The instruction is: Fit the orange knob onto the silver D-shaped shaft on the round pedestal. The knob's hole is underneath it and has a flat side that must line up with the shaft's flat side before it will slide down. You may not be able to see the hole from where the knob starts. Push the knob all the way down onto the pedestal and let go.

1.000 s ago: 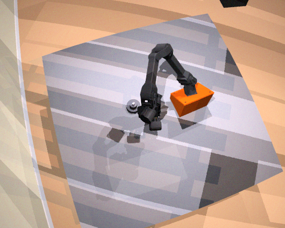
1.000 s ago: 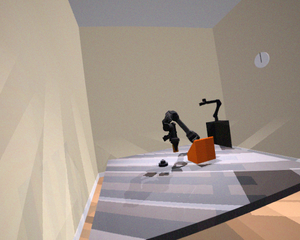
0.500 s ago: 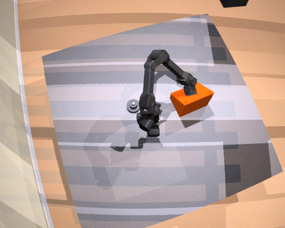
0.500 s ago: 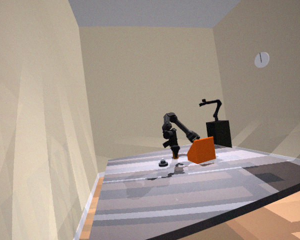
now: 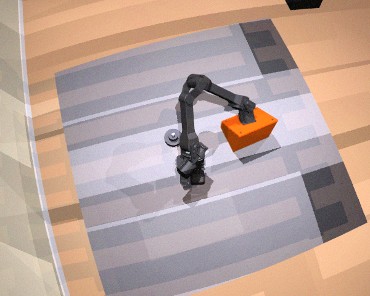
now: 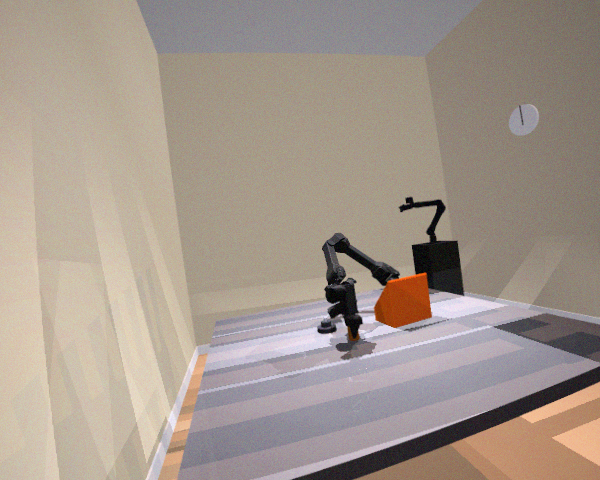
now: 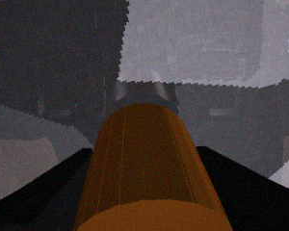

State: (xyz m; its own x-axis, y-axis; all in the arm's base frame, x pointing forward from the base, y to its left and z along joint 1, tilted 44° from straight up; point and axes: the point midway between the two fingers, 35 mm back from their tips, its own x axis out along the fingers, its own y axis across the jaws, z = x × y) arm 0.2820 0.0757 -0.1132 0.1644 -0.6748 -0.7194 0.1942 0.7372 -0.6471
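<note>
Now: the dark round pedestal 180 mm to the right of my gripper tip, 70 mm ahead of it and 10 mm above it. Also, from my gripper tip: orange knob (30 mm above).
</note>
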